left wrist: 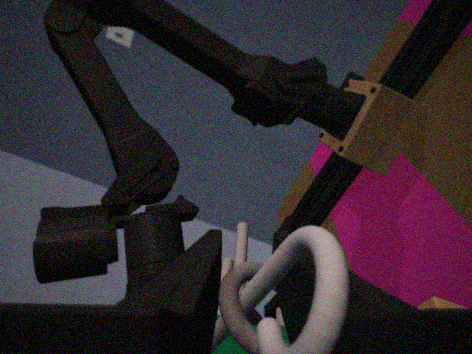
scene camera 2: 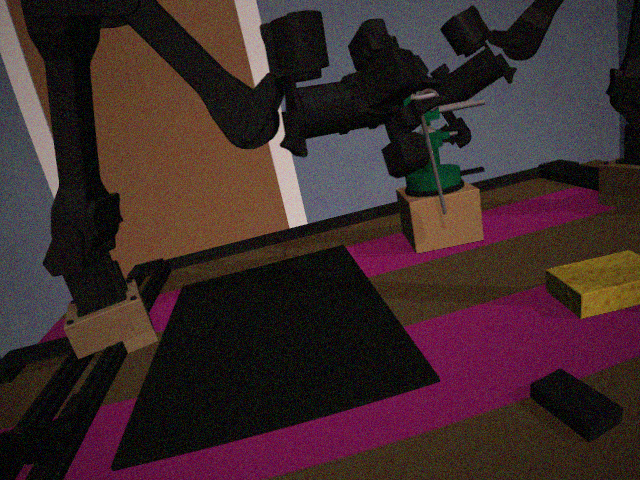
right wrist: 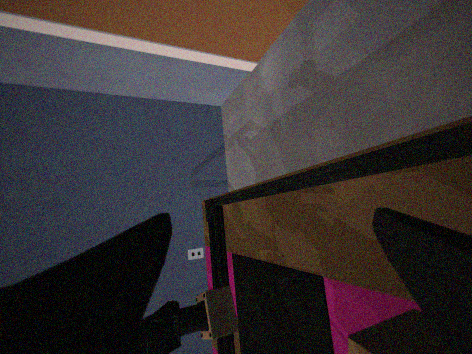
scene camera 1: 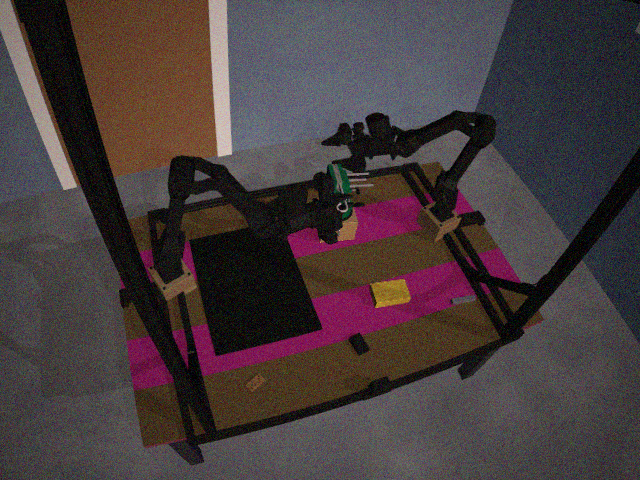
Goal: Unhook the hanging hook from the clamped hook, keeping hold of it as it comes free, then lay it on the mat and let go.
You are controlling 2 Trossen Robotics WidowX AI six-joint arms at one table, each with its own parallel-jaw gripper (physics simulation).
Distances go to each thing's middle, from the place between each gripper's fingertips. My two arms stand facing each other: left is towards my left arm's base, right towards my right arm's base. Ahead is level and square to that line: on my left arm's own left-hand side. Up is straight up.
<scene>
I see the tan block point(scene camera 2: 424, 225) 160 mm behind my right hand, 140 mm below it and 10 mm to the left of it. The rest, counted from my right hand: black mat point(scene camera 2: 266, 348) (320 mm to the left, 290 mm behind, 180 mm below); small black block point(scene camera 2: 590, 414) (560 mm behind, 170 mm below, 90 mm to the left).
I see my left gripper 19 cm above the tan block, 10 cm short of it and 1 cm to the left of it. Also, from my left hand: black mat (29 cm to the left, 23 cm below, 3 cm behind); then small black block (30 cm behind, 23 cm below, 6 cm to the left).
</scene>
